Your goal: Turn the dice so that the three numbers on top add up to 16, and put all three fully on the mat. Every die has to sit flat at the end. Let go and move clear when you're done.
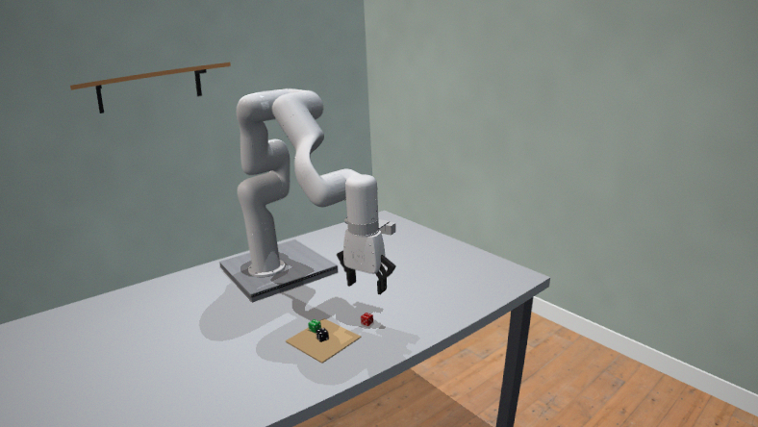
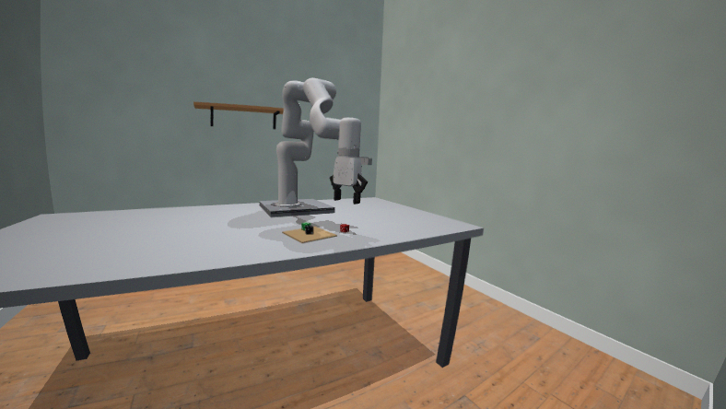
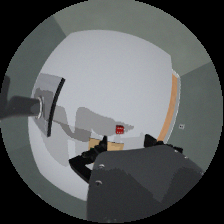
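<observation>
My gripper is now 11 cm above the red die and 1 cm past it. The rest, counted from my hand: black die: 14 cm to the right, 11 cm below, 1 cm behind; tan mat: 14 cm to the right, 12 cm below, 1 cm behind; green die: 13 cm to the right, 11 cm below, 6 cm behind.
</observation>
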